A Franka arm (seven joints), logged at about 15 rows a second.
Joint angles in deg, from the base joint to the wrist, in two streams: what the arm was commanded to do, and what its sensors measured. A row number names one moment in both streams.
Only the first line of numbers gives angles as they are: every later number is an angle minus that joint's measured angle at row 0.
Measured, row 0:
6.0, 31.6, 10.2, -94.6, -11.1, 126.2, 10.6
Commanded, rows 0 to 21:
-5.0, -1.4, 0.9, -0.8, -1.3, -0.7, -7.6
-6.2, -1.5, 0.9, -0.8, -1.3, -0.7, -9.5
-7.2, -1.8, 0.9, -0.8, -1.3, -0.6, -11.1
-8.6, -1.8, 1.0, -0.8, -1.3, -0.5, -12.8
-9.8, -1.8, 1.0, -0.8, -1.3, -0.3, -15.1
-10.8, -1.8, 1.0, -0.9, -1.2, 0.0, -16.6
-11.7, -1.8, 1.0, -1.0, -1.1, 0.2, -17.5
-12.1, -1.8, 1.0, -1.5, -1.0, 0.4, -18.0
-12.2, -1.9, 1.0, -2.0, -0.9, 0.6, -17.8
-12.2, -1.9, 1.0, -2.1, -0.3, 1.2, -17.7
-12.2, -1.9, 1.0, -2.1, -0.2, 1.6, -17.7
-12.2, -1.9, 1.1, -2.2, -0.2, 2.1, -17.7
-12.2, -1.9, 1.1, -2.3, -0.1, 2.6, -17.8
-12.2, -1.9, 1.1, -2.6, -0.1, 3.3, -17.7
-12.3, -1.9, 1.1, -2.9, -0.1, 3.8, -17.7
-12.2, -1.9, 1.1, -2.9, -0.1, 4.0, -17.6
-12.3, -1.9, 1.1, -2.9, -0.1, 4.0, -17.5
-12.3, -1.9, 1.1, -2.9, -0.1, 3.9, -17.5
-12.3, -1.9, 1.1, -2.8, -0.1, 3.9, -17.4
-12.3, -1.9, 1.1, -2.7, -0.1, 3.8, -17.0
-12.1, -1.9, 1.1, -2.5, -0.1, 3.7, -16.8
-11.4, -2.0, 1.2, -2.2, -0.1, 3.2, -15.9
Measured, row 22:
-11.3, -0.8, 0.4, -1.2, -0.2, 2.7, -16.9
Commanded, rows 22 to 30:
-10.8, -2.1, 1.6, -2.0, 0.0, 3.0, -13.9
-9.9, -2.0, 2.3, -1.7, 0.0, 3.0, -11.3
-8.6, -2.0, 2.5, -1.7, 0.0, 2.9, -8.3
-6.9, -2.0, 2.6, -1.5, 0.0, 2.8, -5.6
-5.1, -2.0, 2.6, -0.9, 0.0, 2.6, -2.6
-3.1, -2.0, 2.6, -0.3, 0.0, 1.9, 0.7
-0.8, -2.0, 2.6, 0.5, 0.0, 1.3, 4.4
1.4, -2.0, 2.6, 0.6, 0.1, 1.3, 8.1
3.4, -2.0, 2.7, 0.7, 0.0, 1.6, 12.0
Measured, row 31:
0.9, -1.3, 2.5, 0.5, -0.1, 2.4, 6.1
